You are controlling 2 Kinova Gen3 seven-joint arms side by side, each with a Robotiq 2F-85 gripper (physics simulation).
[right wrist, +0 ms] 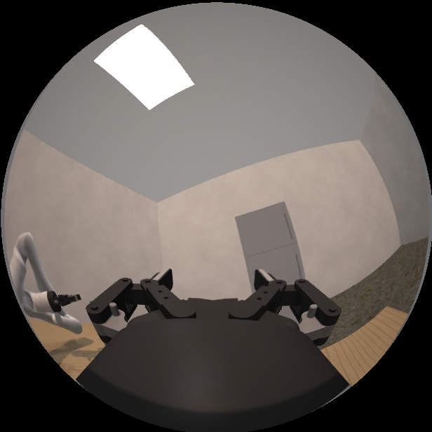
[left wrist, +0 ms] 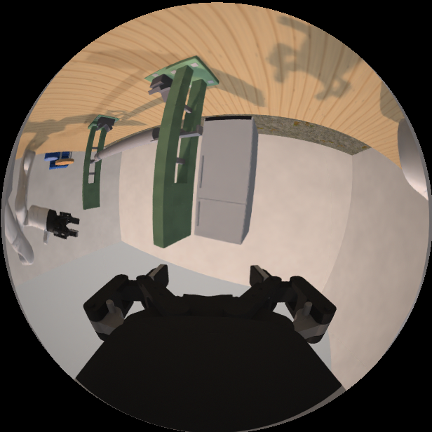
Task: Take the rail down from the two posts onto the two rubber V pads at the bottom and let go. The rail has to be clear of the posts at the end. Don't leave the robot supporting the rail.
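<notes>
The grey rail (left wrist: 129, 144) hangs between the near green post (left wrist: 167, 190) and the far green post (left wrist: 91, 196) in the left wrist view, at about the middle rungs, above the pads. The view is upside down, with the post bases at the top. A dark V pad (left wrist: 161, 83) sits at the near post's base and another V pad (left wrist: 105, 123) at the far one. My left gripper (left wrist: 208, 274) (right wrist: 78, 296) is open and empty, apart from the rail and posts. My right gripper (right wrist: 213, 278) (left wrist: 78, 227) is open and empty, angled towards walls and ceiling. Rail, posts and pads do not show in the right wrist view.
The wooden table (left wrist: 240, 40) (right wrist: 372, 345) bears the posts. A grey fridge (left wrist: 225, 170) (right wrist: 265, 230) stands beyond the table. Blue and orange objects (left wrist: 60, 160) show past the far post. A white arm (left wrist: 25, 200) is at the left.
</notes>
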